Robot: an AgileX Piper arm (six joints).
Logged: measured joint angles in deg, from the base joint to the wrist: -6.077, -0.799, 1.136, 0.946, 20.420, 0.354; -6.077, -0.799, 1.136, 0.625, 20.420, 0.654; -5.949, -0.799, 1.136, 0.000, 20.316, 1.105; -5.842, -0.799, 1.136, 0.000, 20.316, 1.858; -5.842, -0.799, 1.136, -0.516, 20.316, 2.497; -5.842, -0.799, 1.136, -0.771, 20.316, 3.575; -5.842, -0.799, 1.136, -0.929, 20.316, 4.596; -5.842, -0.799, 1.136, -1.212, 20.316, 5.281; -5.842, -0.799, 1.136, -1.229, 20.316, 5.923; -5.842, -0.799, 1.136, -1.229, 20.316, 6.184; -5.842, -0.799, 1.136, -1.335, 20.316, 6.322; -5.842, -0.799, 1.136, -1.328, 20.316, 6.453; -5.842, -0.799, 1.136, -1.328, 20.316, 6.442; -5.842, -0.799, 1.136, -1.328, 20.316, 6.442; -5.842, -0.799, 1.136, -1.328, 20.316, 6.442
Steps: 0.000, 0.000, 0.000, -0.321, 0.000, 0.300; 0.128, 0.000, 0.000, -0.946, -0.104, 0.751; 0.235, 0.000, 0.000, -0.946, -0.104, 1.504; 0.235, 0.000, 0.000, -1.462, -0.104, 2.143; 0.235, 0.000, 0.000, -1.717, -0.104, 3.221; 0.235, 0.000, 0.000, -1.875, -0.104, 4.242; 0.235, 0.000, 0.000, -2.158, -0.104, 4.927; 0.235, 0.000, 0.000, -2.175, -0.104, 5.569; 0.235, 0.000, 0.000, -2.175, -0.104, 5.830; 0.235, 0.000, 0.000, -2.281, -0.104, 5.968; 0.235, 0.000, 0.000, -2.274, -0.104, 6.099; 0.235, 0.000, 0.000, -2.274, -0.104, 6.088; 0.235, 0.000, 0.000, -2.274, -0.104, 6.088; 0.235, 0.000, 0.000, -2.274, -0.104, 6.088
